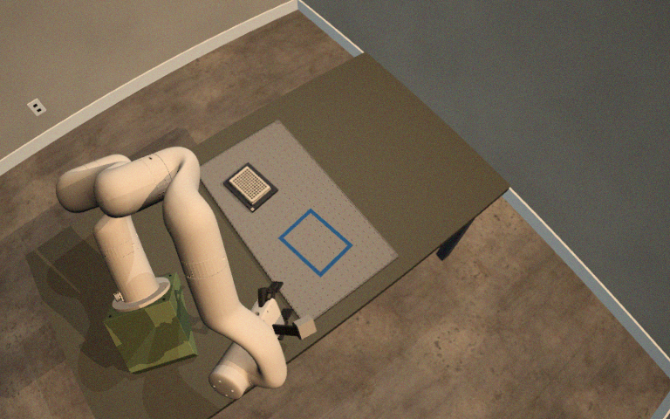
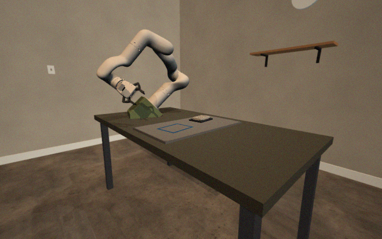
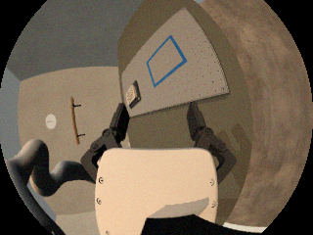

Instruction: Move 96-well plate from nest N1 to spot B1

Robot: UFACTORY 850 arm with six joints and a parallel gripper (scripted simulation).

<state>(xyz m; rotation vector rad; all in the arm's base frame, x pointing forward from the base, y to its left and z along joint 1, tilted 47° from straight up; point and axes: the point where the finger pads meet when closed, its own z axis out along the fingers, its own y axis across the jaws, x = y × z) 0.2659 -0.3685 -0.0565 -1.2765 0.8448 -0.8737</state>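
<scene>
Right now my hand is 430 mm to the right of the cream 96-well plate, 180 mm short of it and 170 mm above it. Round my hand: dark plate nest: 430 mm to the left, 180 mm below, 180 mm ahead.
</scene>
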